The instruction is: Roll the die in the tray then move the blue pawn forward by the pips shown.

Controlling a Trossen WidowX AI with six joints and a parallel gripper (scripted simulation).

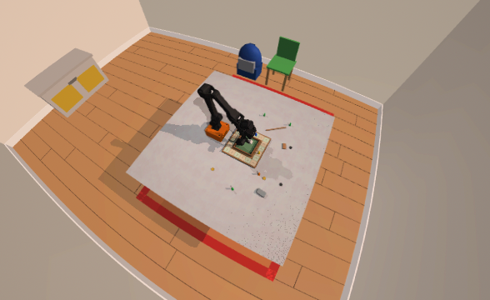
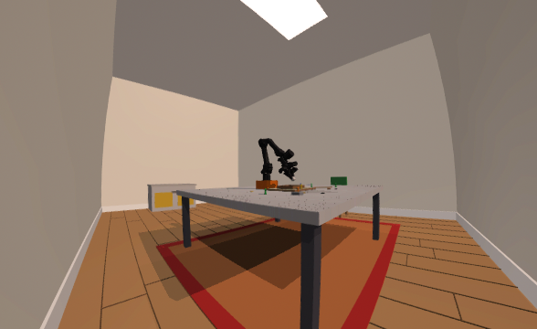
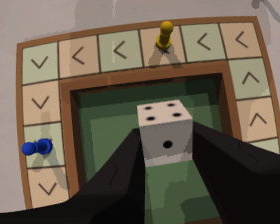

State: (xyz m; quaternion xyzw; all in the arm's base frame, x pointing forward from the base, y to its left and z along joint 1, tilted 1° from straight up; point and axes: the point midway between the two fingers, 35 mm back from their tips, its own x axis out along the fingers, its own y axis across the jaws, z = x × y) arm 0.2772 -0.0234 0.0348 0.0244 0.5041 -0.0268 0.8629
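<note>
Now: gripper tip 10 mm short of the blue pawn, 110 mm to the right of it and 50 mm above it. The rest, counted from my gripper tip: white die (right at my gripper tip); then wooden block (250 mm ahead, 120 mm to the left, 80 mm below); then green tray (20 mm behind, 70 mm below).
</note>
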